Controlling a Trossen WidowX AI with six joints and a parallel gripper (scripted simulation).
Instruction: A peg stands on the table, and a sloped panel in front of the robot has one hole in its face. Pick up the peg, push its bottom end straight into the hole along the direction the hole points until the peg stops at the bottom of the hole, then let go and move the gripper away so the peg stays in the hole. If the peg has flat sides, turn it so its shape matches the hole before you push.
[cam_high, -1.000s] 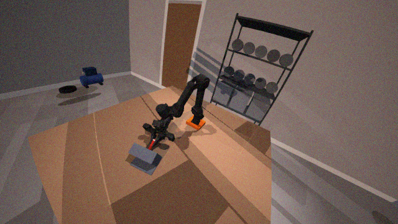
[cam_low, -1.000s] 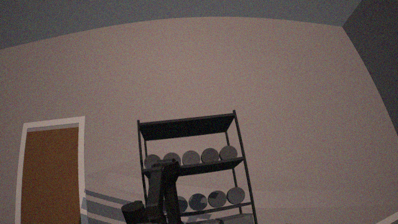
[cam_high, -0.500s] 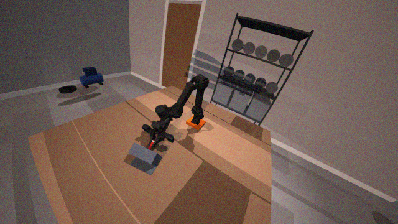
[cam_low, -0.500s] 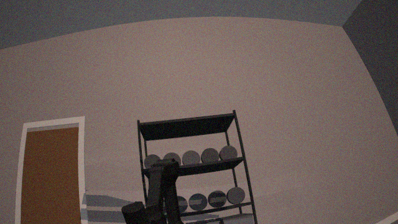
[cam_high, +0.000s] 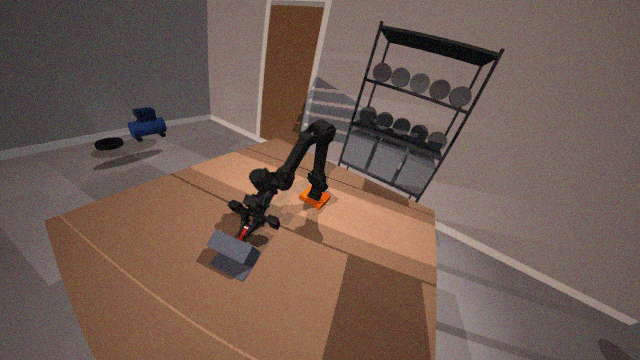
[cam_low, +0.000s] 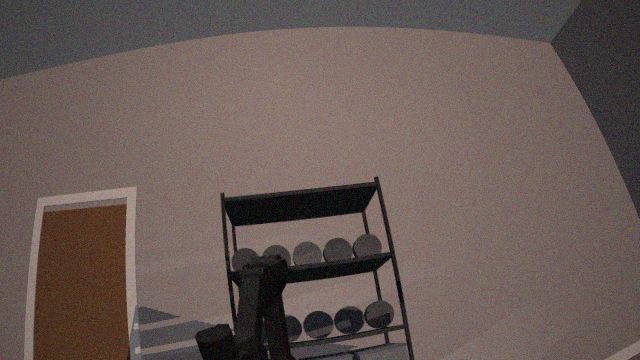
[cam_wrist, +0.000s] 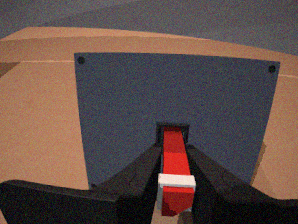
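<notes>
My gripper tip is now 20 mm past the red peg and 10 mm below it. Round my gripper tip: dark grey sloped panel (40 mm ahead, 20 mm below).
</notes>
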